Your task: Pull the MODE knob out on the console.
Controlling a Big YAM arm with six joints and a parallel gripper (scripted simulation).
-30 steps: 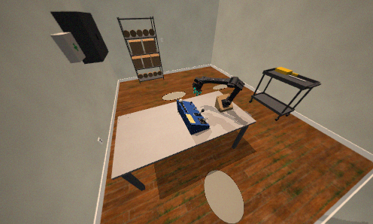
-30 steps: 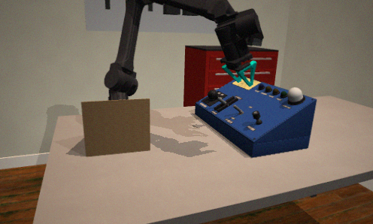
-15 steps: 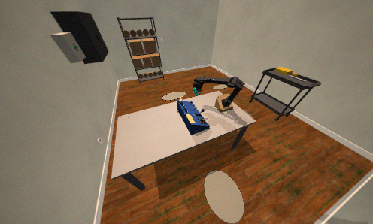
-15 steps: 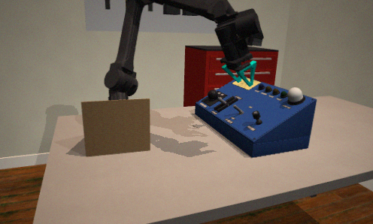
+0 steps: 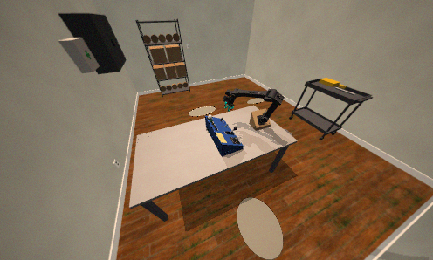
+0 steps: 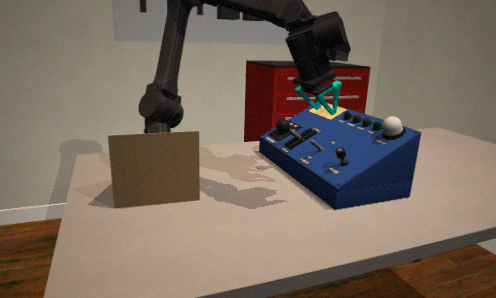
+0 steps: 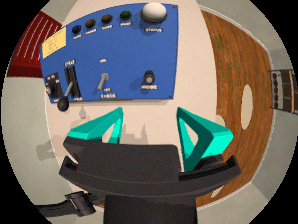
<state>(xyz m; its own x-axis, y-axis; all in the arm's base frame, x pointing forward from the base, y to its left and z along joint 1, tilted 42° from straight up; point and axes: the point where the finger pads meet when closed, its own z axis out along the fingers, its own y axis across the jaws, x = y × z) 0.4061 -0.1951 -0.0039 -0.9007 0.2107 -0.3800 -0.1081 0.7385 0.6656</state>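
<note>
My gripper is now 13 cm above the black knob, 7 cm short of it and 1 cm to the right of it. The rest, counted from my hand: black lever: 24 cm to the left, 12 cm below, 2 cm ahead; toggle: 14 cm below, 13 cm to the left, 5 cm ahead; blue sloped console: 20 cm to the left, 15 cm below, 8 cm ahead.
</note>
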